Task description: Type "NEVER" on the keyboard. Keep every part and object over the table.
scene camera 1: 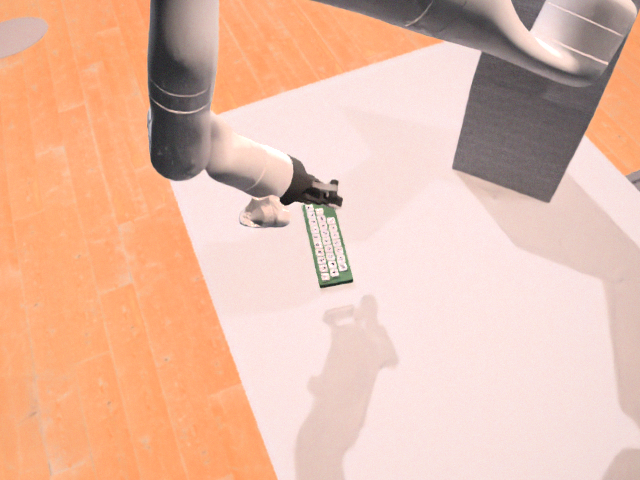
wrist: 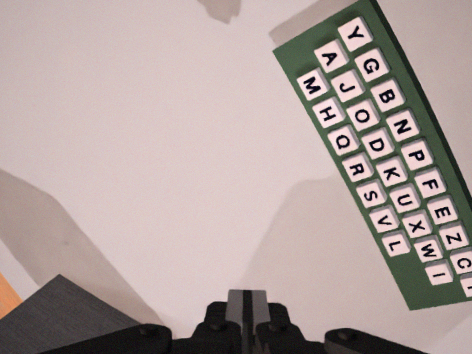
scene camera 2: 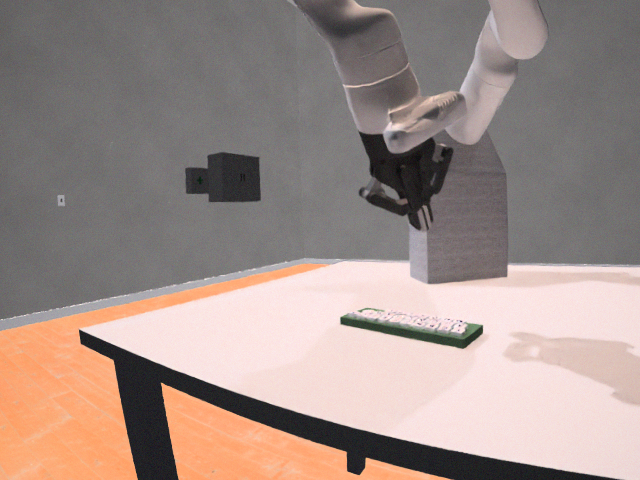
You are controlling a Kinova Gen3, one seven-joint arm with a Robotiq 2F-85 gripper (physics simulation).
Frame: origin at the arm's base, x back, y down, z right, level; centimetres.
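Seen in the pictures: gripper, fingertip midpoint: (scene camera 1: 339,203) (wrist: 246,314) (scene camera 2: 423,227); arm's base, link origin: (scene camera 2: 462,130).
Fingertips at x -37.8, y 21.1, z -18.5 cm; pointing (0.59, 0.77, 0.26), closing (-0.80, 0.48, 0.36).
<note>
Offsets run from my fingertips to a thing's top centre. Level surfaces: height alone.
The green keyboard @[dx -2.6, dy +11.5, dz +0.5 cm] (scene camera 1: 343,279) (scene camera 2: 405,333) (wrist: 412,290) lies flat on the table, with white letter keys in three rows. In the wrist view it slants down the right side. There the N key @[dx -3.7, dy +11.5, dz -2.4 cm] (wrist: 402,126) and E key @[dx -4.8, dy +11.5, dz +2.7 cm] (wrist: 442,211) are in the right row, and the R key @[dx -0.6, dy +11.5, dz -0.4 cm] (wrist: 356,169) and V key @[dx -1.3, dy +11.5, dz +3.0 cm] (wrist: 383,220) are in the left row. The last keys of the right row are cut off by the view's edge. My gripper (scene camera 1: 337,199) (scene camera 2: 421,221) (wrist: 246,314) is shut and empty. It hangs well above the table, apart from the keyboard.
The white table @[dy +13.3 cm] (scene camera 1: 465,335) (scene camera 2: 217,330) (wrist: 165,125) has a near-left edge beyond the arm in scene camera 1. The grey pedestal block (scene camera 1: 516,129) (scene camera 2: 467,227) (wrist: 65,310) stands on the table. Arm shadows fall across the tabletop. Dark boxes (scene camera 2: 233,177) show at the wall.
</note>
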